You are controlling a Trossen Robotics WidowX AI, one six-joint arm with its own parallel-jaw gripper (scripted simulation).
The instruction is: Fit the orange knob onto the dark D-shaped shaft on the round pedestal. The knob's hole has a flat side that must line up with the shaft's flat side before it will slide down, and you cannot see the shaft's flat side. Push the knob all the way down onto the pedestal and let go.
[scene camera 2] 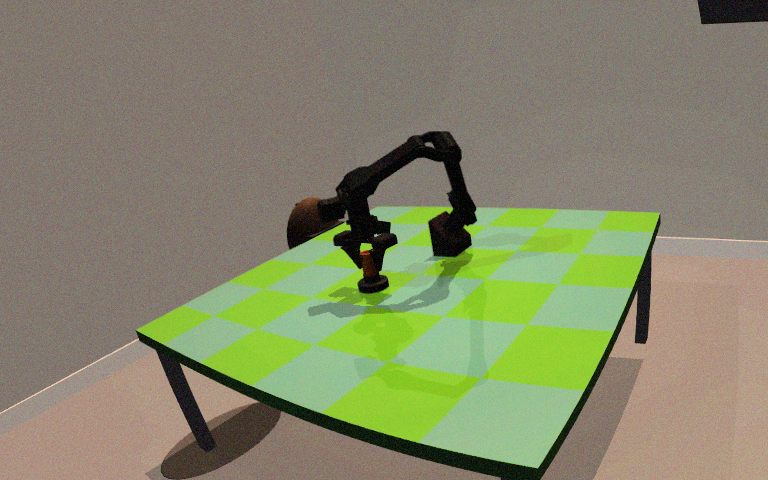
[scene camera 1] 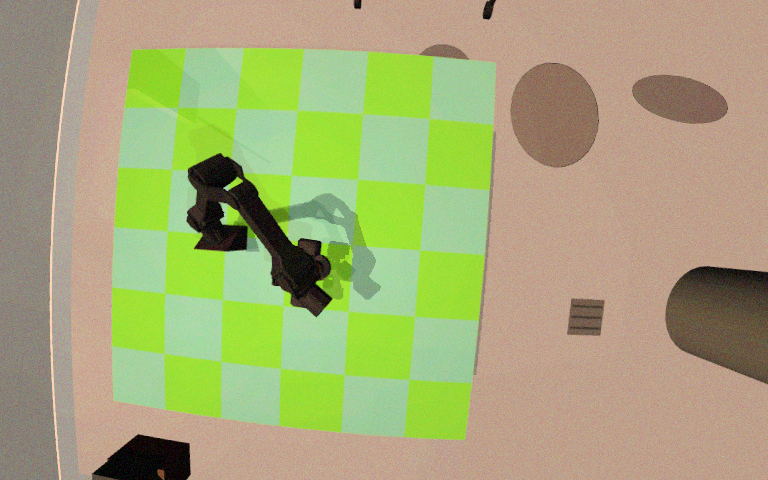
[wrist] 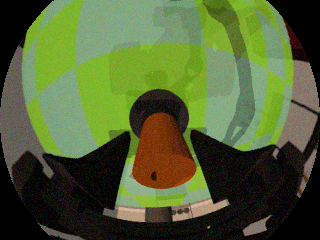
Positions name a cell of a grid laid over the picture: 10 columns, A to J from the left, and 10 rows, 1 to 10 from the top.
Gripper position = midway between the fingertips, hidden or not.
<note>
My gripper (scene camera 2: E6) is open, with nothing in its grasp. Also in view: an orange knob (wrist: F7) and a round pedestal (wrist: E5).
My gripper shows as well in the wrist view (wrist: F6).
</note>
